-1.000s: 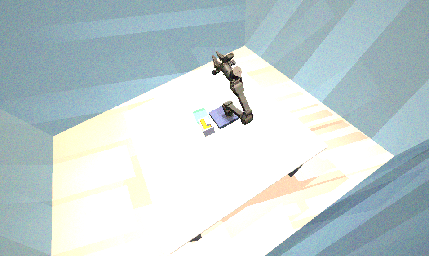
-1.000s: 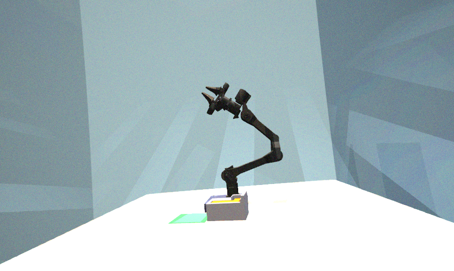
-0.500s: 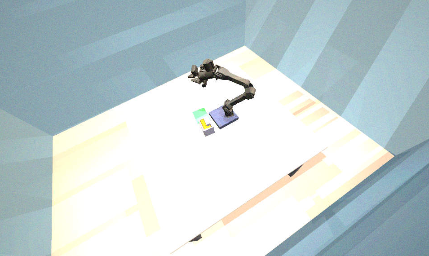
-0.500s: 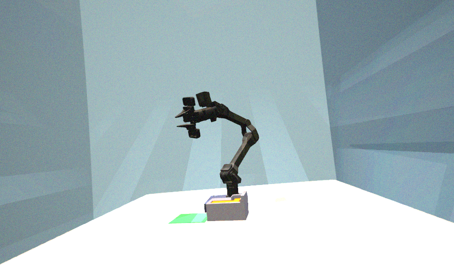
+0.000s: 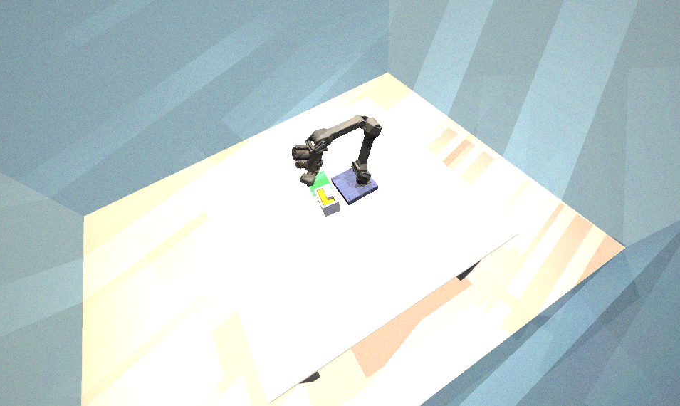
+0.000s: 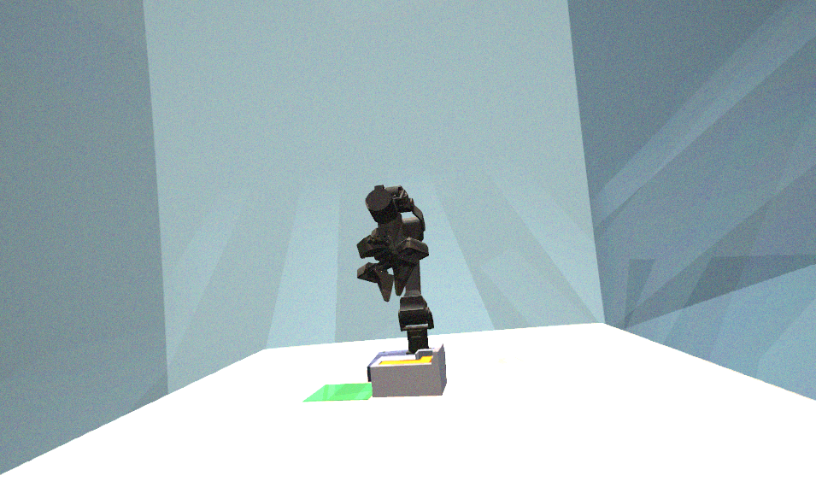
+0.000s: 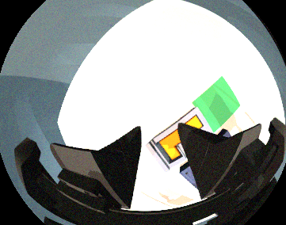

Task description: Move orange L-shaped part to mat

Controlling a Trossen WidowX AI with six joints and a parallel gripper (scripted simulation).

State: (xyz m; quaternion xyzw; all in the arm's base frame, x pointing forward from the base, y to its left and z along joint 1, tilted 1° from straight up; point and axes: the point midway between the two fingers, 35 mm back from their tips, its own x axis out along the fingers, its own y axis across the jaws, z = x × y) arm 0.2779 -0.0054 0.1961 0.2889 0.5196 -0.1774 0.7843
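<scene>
My gripper tip is 160 mm above the orange L-shaped part, 60 mm past it and 20 mm to the right of it. Round my gripper tip: green mat: 220 mm below, 140 mm to the right, 70 mm behind.
</scene>
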